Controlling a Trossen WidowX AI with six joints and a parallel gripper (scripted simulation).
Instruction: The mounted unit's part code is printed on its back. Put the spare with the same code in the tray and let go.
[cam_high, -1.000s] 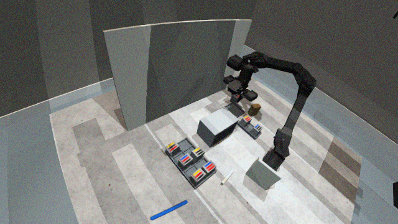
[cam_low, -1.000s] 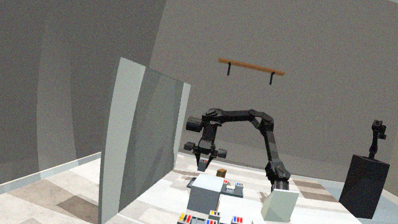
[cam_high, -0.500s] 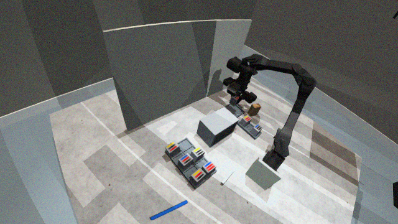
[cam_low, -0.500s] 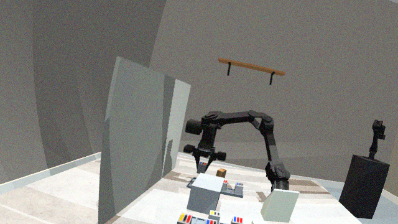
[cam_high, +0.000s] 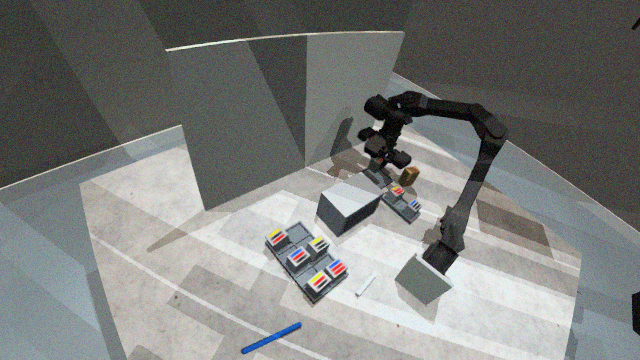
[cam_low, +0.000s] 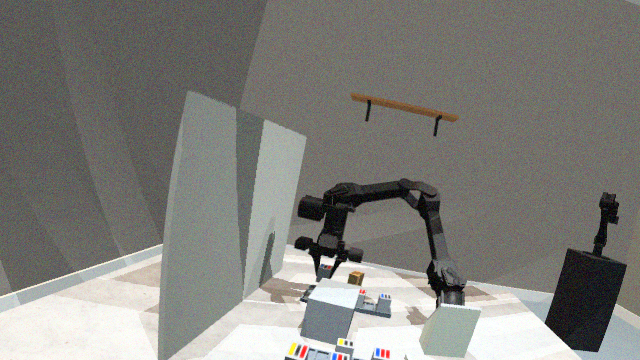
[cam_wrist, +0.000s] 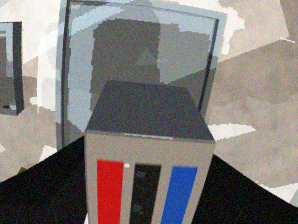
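Right now the dark tray is 1 cm behind my gripper tip and 6 cm below it. The rest, counted from my gripper tip: dark bracket: 15 cm behind, 1 cm to the left, 6 cm below; grey spare: 2 cm above; brown block: 9 cm behind, 10 cm to the right, 3 cm below.
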